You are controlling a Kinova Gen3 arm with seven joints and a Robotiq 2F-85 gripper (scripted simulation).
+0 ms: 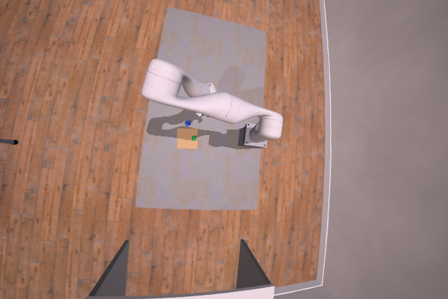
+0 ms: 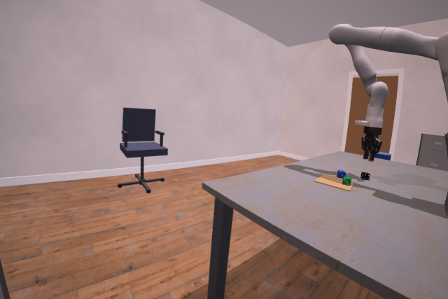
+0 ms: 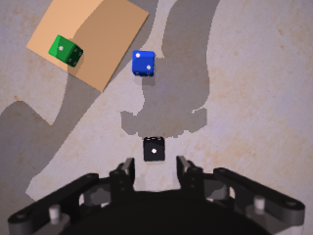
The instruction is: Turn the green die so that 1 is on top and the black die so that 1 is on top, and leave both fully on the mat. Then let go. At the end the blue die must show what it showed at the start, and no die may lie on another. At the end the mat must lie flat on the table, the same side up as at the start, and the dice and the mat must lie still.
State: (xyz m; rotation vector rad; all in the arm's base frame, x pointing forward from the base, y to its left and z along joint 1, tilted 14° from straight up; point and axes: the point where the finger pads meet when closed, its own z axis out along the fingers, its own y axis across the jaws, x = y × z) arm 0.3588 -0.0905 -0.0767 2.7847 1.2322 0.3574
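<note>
Right now the black die is 10 cm below my hand. Also, from my hand: blue die 7 cm ahead, 10 cm to the left, 10 cm below; then tan mat 5 cm ahead, 20 cm to the left, 11 cm below; then green die 1 cm ahead, 19 cm to the left, 9 cm below.
</note>
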